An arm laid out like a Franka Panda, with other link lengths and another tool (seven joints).
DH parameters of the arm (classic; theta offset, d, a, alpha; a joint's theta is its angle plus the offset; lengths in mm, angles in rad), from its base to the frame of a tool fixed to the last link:
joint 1: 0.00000 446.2 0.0 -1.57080
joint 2: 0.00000 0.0 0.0 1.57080
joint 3: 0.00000 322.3 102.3 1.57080
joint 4: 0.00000 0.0 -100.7 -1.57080
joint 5: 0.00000 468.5 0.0 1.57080
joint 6: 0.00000 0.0 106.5 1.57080
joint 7: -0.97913 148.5 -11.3 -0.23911
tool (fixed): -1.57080 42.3 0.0 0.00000
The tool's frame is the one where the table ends.
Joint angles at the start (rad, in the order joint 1, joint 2, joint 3, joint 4, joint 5, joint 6, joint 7):
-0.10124 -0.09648 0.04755 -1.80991 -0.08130 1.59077 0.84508
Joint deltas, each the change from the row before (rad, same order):
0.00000 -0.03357 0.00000 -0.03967 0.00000 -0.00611 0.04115
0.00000 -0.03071 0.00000 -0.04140 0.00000 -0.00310 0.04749
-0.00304 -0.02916 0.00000 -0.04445 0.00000 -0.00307 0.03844
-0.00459 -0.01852 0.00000 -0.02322 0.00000 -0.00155 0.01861
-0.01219 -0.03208 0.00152 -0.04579 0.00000 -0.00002 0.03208
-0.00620 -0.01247 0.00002 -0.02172 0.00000 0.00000 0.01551
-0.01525 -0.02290 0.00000 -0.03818 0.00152 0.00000 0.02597
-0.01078 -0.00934 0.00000 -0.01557 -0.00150 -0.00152 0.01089
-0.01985 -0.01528 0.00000 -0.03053 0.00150 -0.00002 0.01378
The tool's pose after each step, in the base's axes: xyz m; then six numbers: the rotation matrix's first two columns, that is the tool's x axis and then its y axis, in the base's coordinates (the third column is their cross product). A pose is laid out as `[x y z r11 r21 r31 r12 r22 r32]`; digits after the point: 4 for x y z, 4 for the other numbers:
[0.6057 -0.0581 0.6100 -0.0816 0.9488 -0.3053 0.9891 0.0393 -0.1421]
[0.5925 -0.0568 0.6056 -0.0397 0.9493 -0.3119 0.9883 -0.0087 -0.1522]
[0.5789 -0.0574 0.5985 -0.0051 0.9481 -0.3178 0.9846 -0.0507 -0.1671]
[0.5710 -0.0594 0.5965 0.0153 0.9468 -0.3214 0.9824 -0.0741 -0.1716]
[0.5567 -0.0641 0.5901 0.0519 0.9432 -0.3282 0.9763 -0.1171 -0.1820]
[0.5501 -0.0670 0.5854 0.0696 0.9409 -0.3315 0.9720 -0.1387 -0.1895]
[0.5380 -0.0738 0.5776 0.1040 0.9361 -0.3361 0.9629 -0.1794 -0.2018]
[0.5324 -0.0793 0.5743 0.1216 0.9324 -0.3403 0.9573 -0.2007 -0.2079]
[0.5222 -0.0885 0.5663 0.1484 0.9276 -0.3428 0.9469 -0.2332 -0.2213]

